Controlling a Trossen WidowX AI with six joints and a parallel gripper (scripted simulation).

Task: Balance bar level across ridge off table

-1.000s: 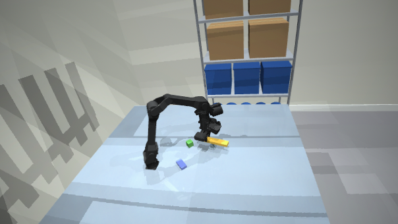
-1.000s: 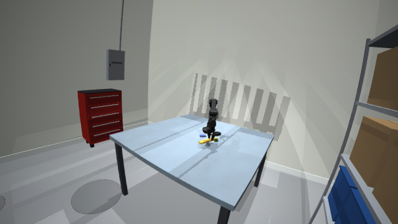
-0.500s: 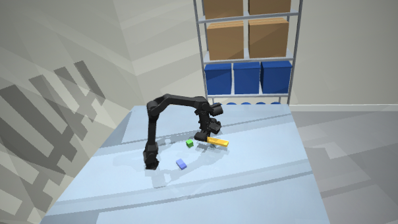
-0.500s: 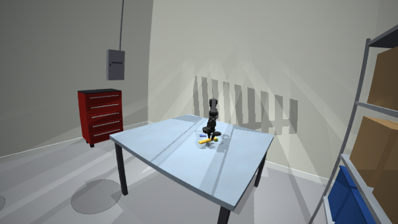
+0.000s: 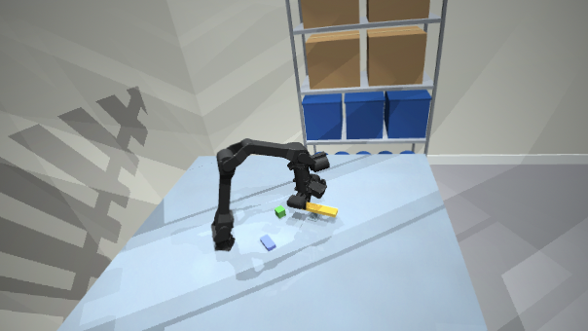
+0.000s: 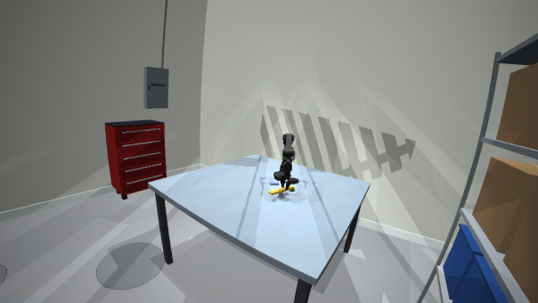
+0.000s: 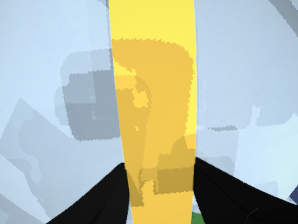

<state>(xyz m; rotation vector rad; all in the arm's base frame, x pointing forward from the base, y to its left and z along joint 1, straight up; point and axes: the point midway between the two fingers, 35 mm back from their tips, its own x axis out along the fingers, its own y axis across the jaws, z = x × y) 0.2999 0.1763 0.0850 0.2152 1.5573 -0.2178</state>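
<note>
The yellow bar lies 3 cm ahead of my gripper tip and 1 cm to the right of it. Round my gripper tip: green cube 11 cm behind, 3 cm below; flat blue block 13 cm behind, 16 cm to the right, 4 cm below.
</note>
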